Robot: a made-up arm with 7 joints. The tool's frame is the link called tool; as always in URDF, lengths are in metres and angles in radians.
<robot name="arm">
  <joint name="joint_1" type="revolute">
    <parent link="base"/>
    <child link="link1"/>
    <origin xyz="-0.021 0.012 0.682" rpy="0 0 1.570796"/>
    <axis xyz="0 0 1"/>
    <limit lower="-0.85" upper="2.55"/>
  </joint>
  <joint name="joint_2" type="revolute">
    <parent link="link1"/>
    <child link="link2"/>
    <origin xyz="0.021 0.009 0.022" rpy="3.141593 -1.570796 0"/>
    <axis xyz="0 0 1"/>
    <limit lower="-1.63" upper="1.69"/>
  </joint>
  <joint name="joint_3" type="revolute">
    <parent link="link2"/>
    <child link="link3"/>
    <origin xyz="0.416 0.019 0.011" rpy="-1.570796 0 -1.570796"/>
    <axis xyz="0 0 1"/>
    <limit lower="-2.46" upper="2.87"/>
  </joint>
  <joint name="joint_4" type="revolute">
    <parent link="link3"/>
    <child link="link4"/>
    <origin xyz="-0.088 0.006 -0.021" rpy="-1.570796 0 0"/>
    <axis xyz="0 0 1"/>
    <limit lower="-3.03" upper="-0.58"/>
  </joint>
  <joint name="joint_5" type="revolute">
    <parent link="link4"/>
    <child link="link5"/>
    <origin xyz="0.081 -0.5 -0.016" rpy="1.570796 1.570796 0"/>
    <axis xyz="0 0 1"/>
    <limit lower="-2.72" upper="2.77"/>
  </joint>
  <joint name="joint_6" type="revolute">
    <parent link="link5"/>
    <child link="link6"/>
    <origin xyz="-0.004 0.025 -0.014" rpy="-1.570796 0 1.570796"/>
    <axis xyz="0 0 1"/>
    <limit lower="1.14" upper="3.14"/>
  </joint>
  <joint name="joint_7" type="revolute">
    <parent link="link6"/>
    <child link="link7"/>
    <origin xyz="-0.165 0.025 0.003" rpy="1.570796 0 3.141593"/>
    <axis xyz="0 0 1"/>
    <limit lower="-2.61" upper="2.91"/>
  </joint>
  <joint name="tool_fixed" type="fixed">
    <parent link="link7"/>
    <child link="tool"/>
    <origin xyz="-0.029 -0.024 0.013" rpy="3.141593 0 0"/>
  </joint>
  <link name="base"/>
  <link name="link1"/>
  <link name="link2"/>
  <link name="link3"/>
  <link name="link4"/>
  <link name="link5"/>
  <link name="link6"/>
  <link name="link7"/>
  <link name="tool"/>
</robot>
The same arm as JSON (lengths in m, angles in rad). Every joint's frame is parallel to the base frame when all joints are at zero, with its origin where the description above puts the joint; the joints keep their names.
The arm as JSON. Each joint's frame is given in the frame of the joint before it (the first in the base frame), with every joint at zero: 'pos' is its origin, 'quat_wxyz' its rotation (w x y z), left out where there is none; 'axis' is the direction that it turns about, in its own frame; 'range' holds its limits. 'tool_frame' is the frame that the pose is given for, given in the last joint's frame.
{"length_unit": "m", "angle_unit": "rad", "joints": [{"joint": "joint_1", "pos": [-0.021, 0.012, 0.682], "axis": "+z", "range": [-0.85, 2.55]}, {"joint": "joint_2", "pos": [-0.009, 0.021, 0.022], "axis": "+y", "range": [-1.63, 1.69]}, {"joint": "joint_3", "pos": [0.019, 0.011, 0.416], "axis": "+z", "range": [-2.46, 2.87]}, {"joint": "joint_4", "pos": [0.088, -0.006, -0.021], "axis": "-y", "range": [-3.03, -0.58]}, {"joint": "joint_5", "pos": [-0.081, 0.016, 0.5], "axis": "+z", "range": [-2.72, 2.77]}, {"joint": "joint_6", "pos": [-0.025, -0.004, -0.014], "axis": "-y", "range": [1.14, 3.14]}, {"joint": "joint_7", "pos": [0.165, -0.003, -0.025], "axis": "-z", "range": [-2.61, 2.91]}], "tool_frame": {"pos": [-0.029, 0.024, -0.013], "quat_wxyz": [1.0, -0.000001, 0.0, 0.0]}}
